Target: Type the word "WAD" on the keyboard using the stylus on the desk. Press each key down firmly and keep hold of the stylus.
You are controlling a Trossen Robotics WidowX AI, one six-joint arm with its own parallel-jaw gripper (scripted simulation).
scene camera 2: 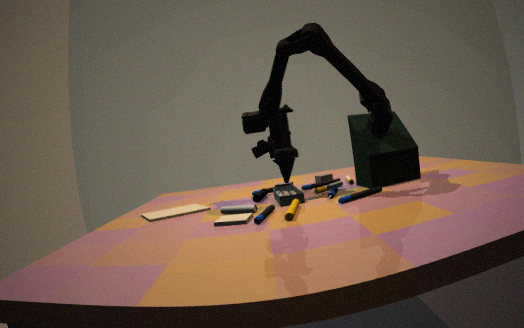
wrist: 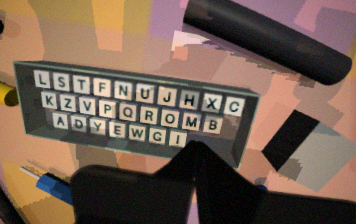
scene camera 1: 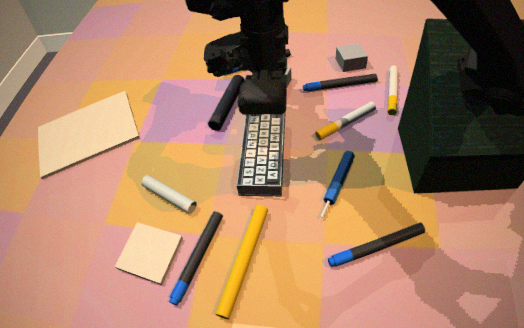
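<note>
On scene camera 1 you'd have my gripper (scene camera 1: 269, 104), which is shut and holds nothing, along with a black cylinder (scene camera 1: 216, 121), a cream card (scene camera 1: 100, 127) and a stylus (scene camera 1: 337, 182). That view has a white cylinder (scene camera 1: 186, 204) and a yellow marker (scene camera 1: 237, 276) in it too. Scene camera 2 gives me my gripper (scene camera 2: 286, 182) again. As for the wrist view, I can see my gripper (wrist: 195, 147) and the stylus (wrist: 53, 185) there, but the white cylinder is out of frame in the wrist view, and the cream card is out of frame in the wrist view as well.
</note>
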